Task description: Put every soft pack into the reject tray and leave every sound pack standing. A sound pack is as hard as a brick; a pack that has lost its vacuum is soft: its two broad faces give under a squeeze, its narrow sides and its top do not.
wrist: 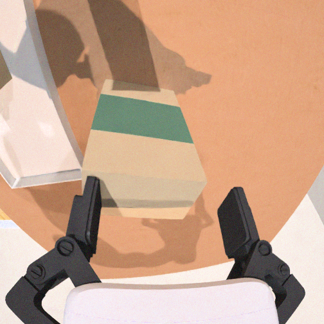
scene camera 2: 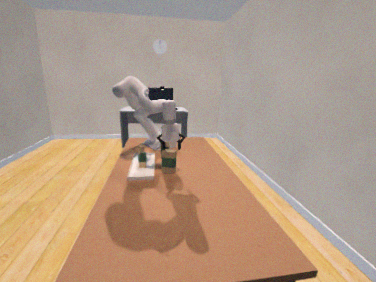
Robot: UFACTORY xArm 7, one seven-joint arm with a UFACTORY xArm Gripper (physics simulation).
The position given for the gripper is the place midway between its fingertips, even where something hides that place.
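Observation:
You've got the gripper [wrist: 165,195] in the wrist view, and there's a white reject tray [wrist: 46,151] in there with it.

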